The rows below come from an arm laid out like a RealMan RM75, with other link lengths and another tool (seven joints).
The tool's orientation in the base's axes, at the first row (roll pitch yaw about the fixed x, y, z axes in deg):
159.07 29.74 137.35
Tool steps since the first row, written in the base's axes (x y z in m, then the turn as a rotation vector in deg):
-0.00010 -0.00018 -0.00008 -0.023 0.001 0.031
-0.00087 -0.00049 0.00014 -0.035 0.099 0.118
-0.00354 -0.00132 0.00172 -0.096 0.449 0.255
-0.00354 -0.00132 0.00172 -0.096 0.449 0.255
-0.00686 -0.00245 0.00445 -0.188 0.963 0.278
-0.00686 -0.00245 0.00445 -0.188 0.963 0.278
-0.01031 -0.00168 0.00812 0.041 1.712 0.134
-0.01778 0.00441 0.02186 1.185 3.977 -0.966
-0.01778 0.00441 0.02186 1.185 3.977 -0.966
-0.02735 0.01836 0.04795 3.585 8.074 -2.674
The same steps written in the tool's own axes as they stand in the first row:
0.00000 -0.00022 0.00002 0.000 -0.001 -0.039
0.00020 -0.00079 -0.00060 0.022 0.099 -0.121
0.00063 -0.00231 -0.00339 0.199 0.393 -0.286
0.00063 -0.00231 -0.00339 0.199 0.393 -0.286
0.00073 -0.00404 -0.00748 0.549 0.769 -0.384
0.00073 -0.00404 -0.00748 0.549 0.769 -0.384
0.00157 -0.00402 -0.01251 0.914 1.444 -0.172
0.00311 0.00141 -0.02832 2.062 3.505 1.271
0.00311 0.00141 -0.02832 2.062 3.505 1.271
0.00448 0.01595 -0.05577 3.787 7.488 3.845

